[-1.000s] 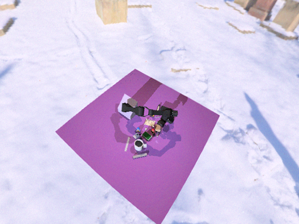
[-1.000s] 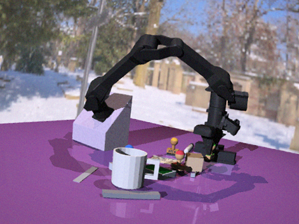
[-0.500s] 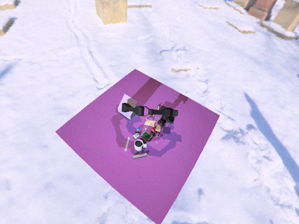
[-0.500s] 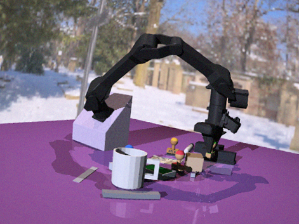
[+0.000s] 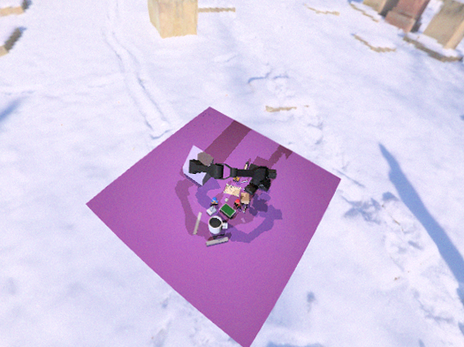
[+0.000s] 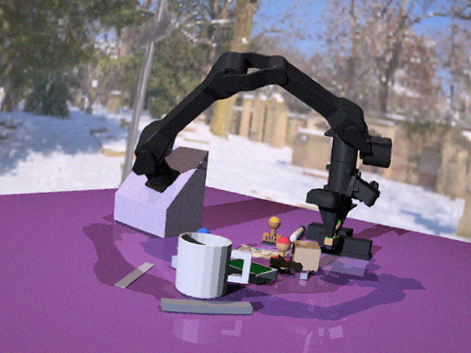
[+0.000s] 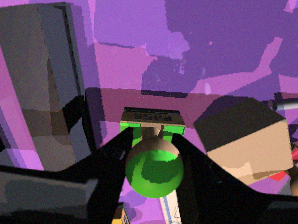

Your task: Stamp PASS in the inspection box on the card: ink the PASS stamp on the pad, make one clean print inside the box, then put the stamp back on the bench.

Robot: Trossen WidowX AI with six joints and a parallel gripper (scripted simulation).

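Right now my gripper tip is 40 mm past the green ink pad, 220 mm to the left of it and 50 mm above it. Also, from my gripper tip: red-knobbed stamp 20 mm behind, 140 mm to the right, 30 mm below; then green-knob stamp right at my gripper tip; then tan block 10 mm behind, 80 mm to the right, 30 mm below.
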